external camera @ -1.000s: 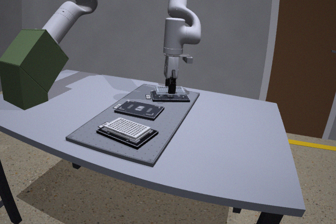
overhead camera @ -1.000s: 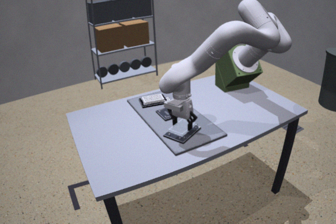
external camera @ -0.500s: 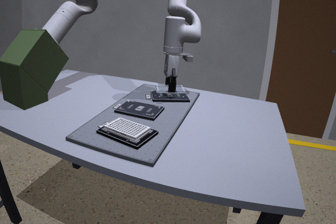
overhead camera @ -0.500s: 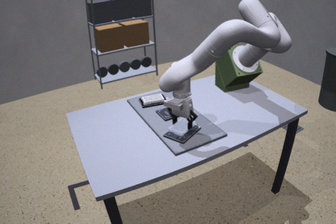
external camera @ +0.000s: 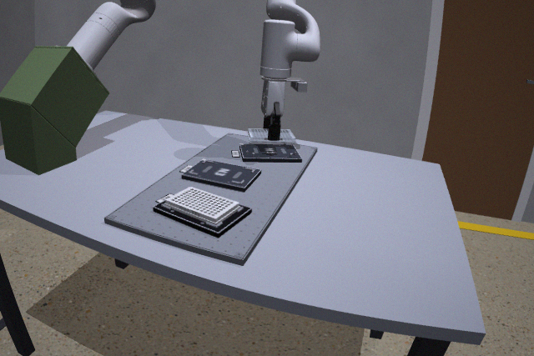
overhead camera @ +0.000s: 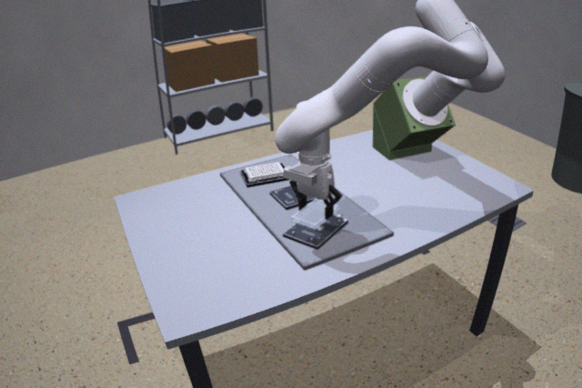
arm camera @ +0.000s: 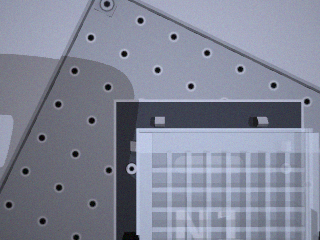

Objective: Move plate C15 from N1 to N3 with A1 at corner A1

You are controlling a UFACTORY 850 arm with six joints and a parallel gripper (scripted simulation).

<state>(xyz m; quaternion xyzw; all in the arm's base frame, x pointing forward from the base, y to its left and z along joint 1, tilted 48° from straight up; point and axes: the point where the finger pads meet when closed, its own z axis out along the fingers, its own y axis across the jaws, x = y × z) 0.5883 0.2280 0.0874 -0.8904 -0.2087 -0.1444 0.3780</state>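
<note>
Now: hand 50 mm past the nest N3, 210 mm to the left of it and 60 mm above it. The rest, counted from my hand: clear well plate (10 mm below); then nest A1 mark (70 mm behind, 330 mm to the right, 60 mm below); then white plate C51 (400 mm to the right, 50 mm below).
</note>
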